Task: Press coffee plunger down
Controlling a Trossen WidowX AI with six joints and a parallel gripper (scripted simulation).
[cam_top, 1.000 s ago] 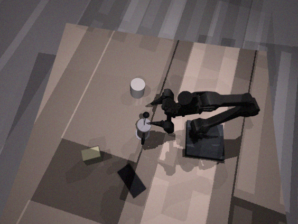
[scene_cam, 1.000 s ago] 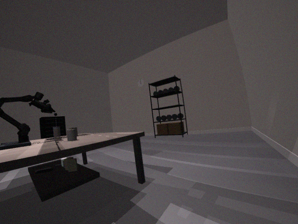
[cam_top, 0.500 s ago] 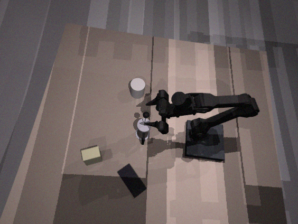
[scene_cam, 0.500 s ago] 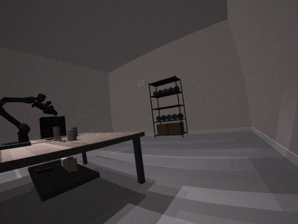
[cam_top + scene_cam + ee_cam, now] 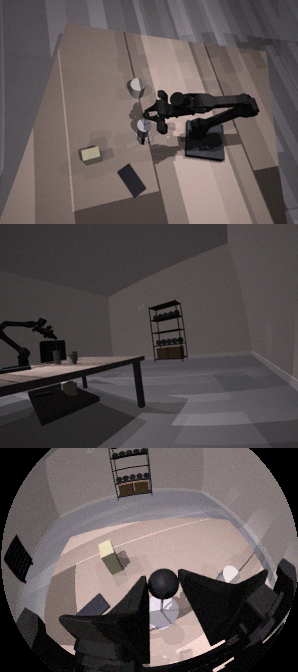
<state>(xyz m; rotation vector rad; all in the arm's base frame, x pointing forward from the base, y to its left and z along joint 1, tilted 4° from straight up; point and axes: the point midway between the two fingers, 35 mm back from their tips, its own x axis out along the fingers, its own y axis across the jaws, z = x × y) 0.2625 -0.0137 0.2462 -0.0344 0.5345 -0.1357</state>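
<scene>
Right now my gripper tip is 10 mm past the coffee press, 20 mm to the right of it and 130 mm above it. Also, from my gripper tip: white cylinder: 10 mm ahead, 250 mm to the right, 220 mm below.
</scene>
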